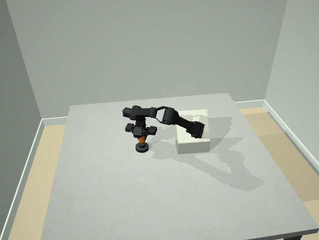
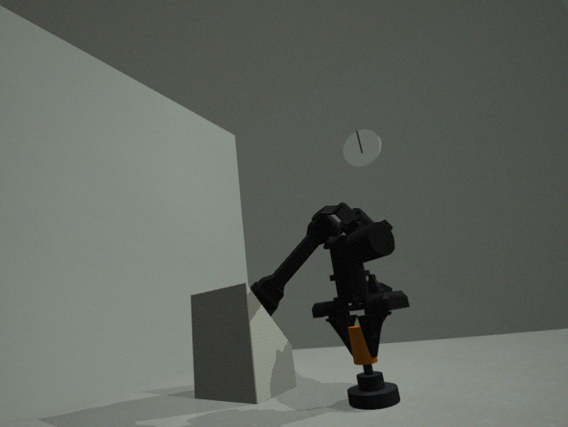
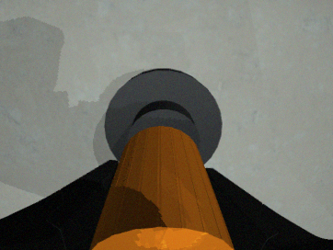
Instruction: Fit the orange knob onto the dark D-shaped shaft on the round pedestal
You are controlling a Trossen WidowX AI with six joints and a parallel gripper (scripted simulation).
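My gripper tip is 2 cm below the orange knob. Also, from my gripper tip: dark pedestal 4 cm below.
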